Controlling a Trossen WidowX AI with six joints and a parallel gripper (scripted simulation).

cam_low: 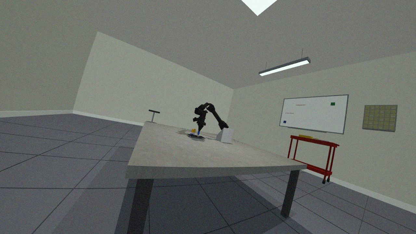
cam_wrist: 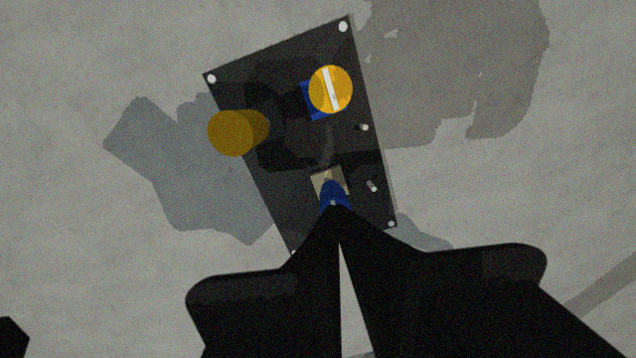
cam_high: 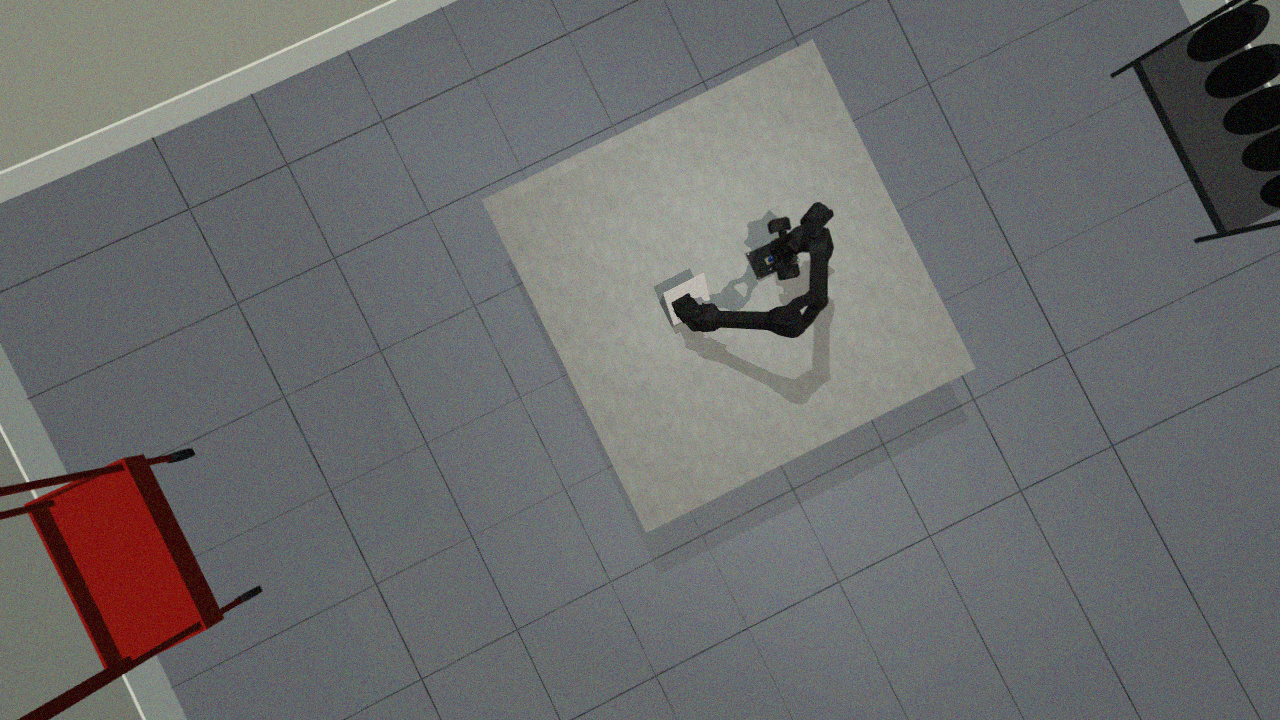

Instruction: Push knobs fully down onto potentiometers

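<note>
Right now my gripper tip is 10 mm above the blue knob.
</note>
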